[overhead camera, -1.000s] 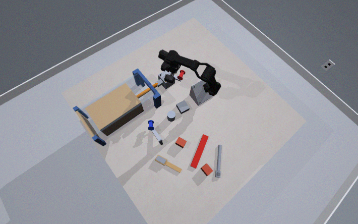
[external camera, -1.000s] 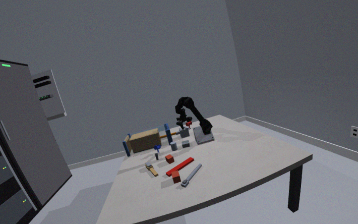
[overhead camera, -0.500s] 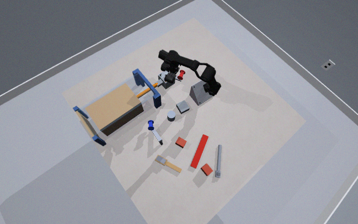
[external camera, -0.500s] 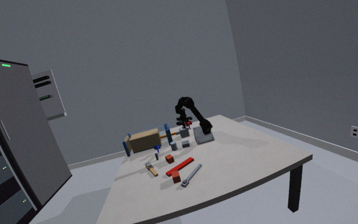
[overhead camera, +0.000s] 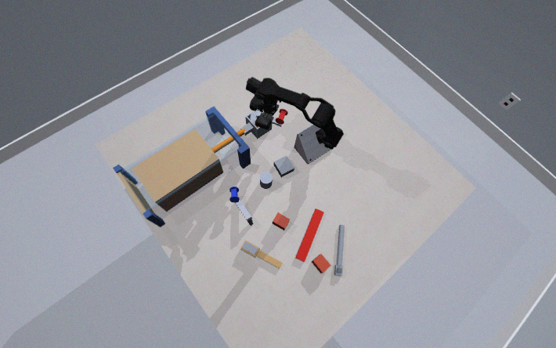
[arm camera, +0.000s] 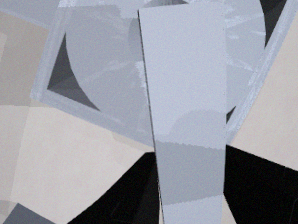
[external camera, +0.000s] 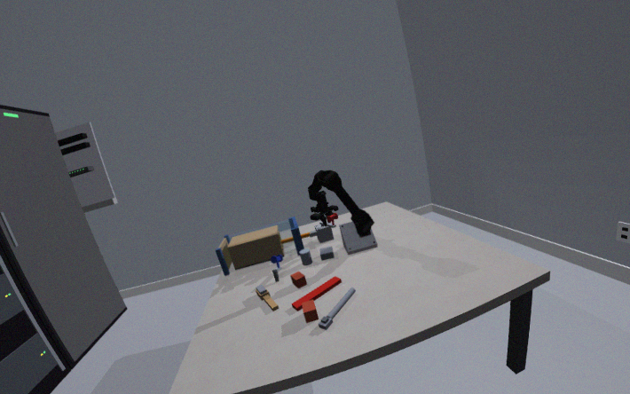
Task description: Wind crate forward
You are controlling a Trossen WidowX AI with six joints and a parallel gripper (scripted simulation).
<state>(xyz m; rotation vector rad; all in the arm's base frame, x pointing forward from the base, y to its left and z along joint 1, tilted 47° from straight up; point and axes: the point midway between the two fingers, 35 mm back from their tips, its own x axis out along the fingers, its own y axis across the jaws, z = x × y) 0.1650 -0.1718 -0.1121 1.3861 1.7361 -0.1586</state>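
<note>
My gripper tip is 5 cm to the right of the red knob, 4 cm below it and 3 cm past it. The rest, counted from my gripper tip: blue frame 19 cm ahead, 3 cm to the right, 1 cm above; grey winch 6 cm below, 5 cm to the right, 1 cm ahead; red-knobbed handle 2 cm above, 1 cm to the left, 1 cm behind.
</note>
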